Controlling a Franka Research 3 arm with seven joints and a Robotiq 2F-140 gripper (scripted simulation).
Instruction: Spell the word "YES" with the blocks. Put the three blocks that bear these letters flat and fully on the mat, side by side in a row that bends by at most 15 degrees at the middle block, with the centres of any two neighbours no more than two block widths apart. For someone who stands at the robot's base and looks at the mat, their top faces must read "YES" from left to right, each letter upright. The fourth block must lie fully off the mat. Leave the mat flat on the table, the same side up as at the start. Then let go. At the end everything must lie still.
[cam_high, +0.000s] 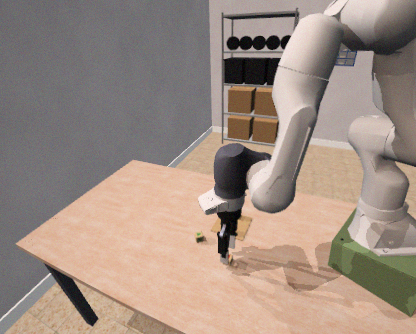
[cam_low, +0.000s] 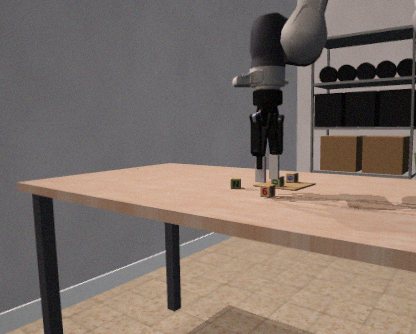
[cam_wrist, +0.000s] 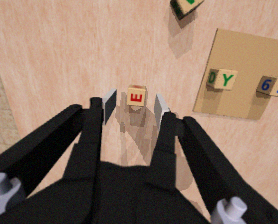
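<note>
Now: the E block 6 cm below my hand. From my hand the other things lie so: green N block 13 cm ahead, 7 cm to the right, 6 cm below; Y block 14 cm to the right, 5 cm below, 3 cm ahead; tan mat 19 cm to the right, 7 cm below, 2 cm ahead.
</note>
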